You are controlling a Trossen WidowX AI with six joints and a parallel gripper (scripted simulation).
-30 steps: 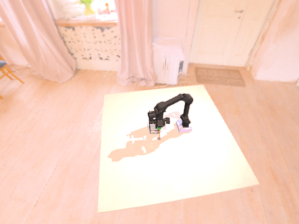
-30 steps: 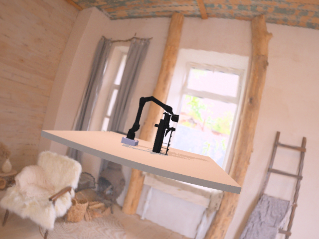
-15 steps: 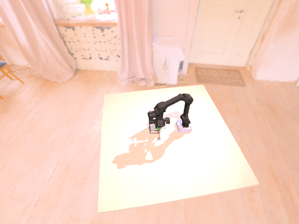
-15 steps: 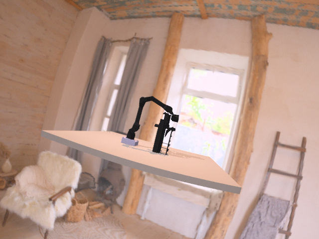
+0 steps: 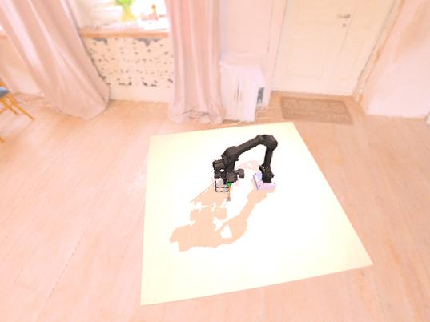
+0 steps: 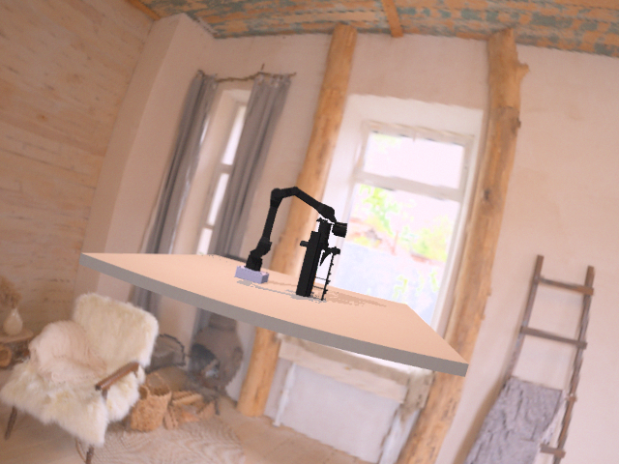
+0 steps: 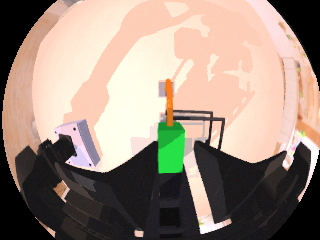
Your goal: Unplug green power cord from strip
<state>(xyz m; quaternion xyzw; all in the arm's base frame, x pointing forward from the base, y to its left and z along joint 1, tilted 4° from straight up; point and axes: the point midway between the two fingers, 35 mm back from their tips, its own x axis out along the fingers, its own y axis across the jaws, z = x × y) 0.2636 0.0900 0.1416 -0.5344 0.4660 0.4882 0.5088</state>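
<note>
Now: the green plug 30 mm to the right of my gripper tip and 10 mm below it.
</note>
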